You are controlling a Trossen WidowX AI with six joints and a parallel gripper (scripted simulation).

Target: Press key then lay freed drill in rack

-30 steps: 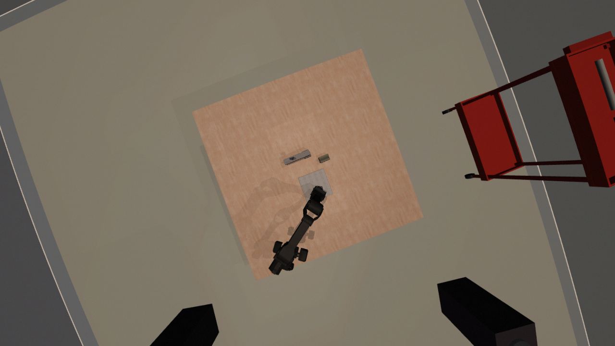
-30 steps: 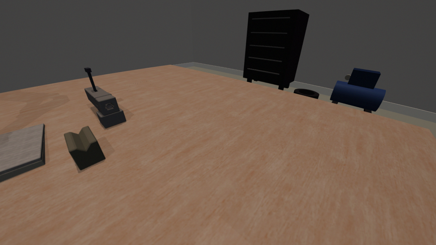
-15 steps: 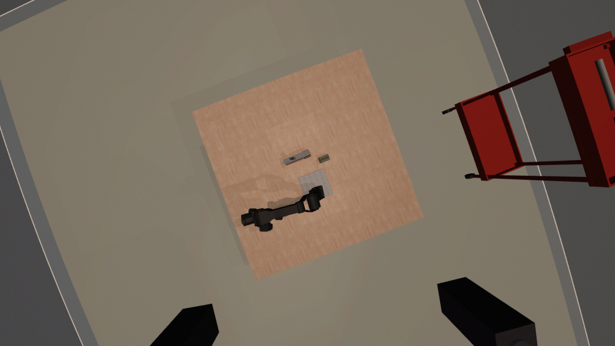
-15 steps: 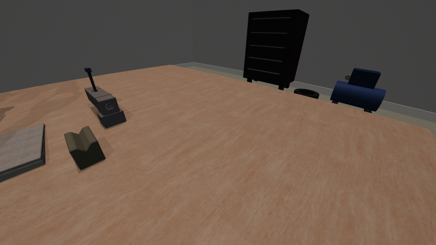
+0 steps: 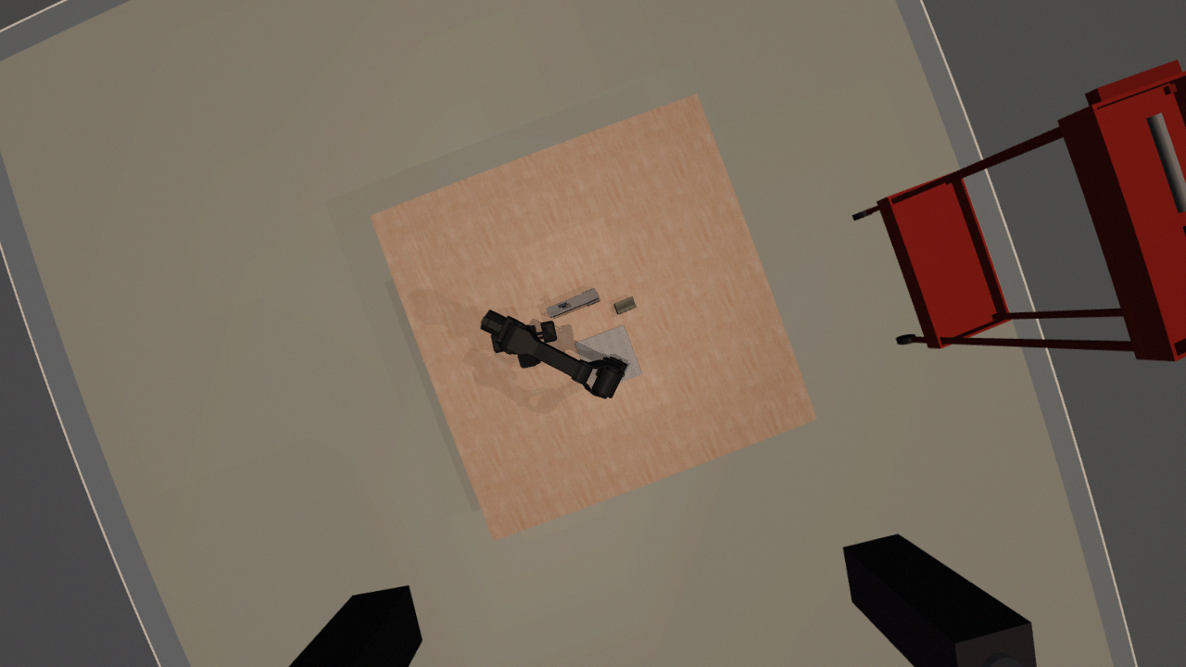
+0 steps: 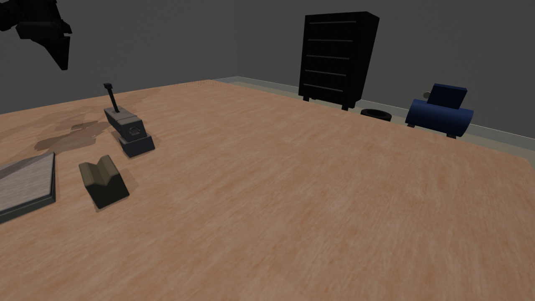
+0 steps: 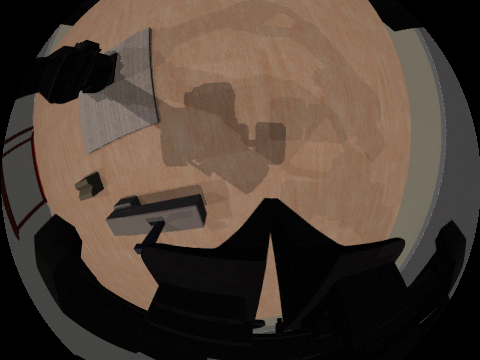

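Right now the dark key is 8 cm ahead of my gripper tip, 13 cm to the right of it and 6 cm below it. From my gripper tip the other things lie so: rack (4 cm ahead, 34 cm to the right, 13 cm below); then dark grey holder block (9 cm ahead, 17 cm to the right, 11 cm below); then drill (9 cm ahead, 19 cm to the right, 10 cm below).
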